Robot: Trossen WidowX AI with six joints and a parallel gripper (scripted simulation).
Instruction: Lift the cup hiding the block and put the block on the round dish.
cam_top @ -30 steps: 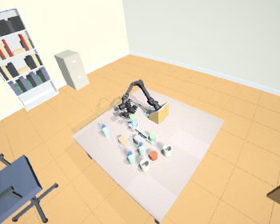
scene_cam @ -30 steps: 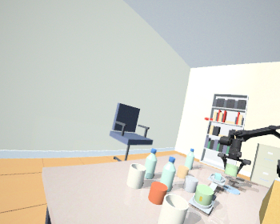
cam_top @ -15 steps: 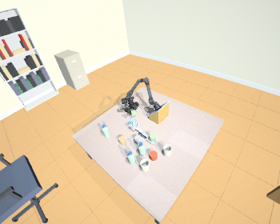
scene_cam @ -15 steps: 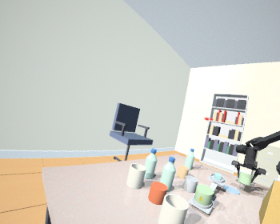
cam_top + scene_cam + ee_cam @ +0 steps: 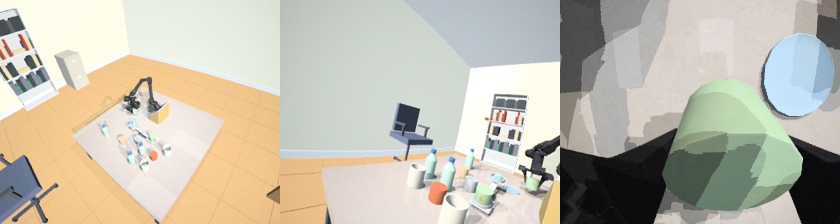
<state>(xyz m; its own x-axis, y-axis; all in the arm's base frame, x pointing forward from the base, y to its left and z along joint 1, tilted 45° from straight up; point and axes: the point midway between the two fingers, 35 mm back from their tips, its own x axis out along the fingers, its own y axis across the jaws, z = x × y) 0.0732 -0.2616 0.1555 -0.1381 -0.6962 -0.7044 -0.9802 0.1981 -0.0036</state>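
Right now the block is 200 mm ahead of my gripper tip, 140 mm to the left of it and 20 mm above it. Round my gripper tip: tan cup 420 mm ahead, 150 mm to the left, 30 mm below; then light blue round dish 100 mm ahead, 30 mm to the left, 60 mm below; then grey cup 340 mm ahead, 260 mm to the left, 30 mm below.
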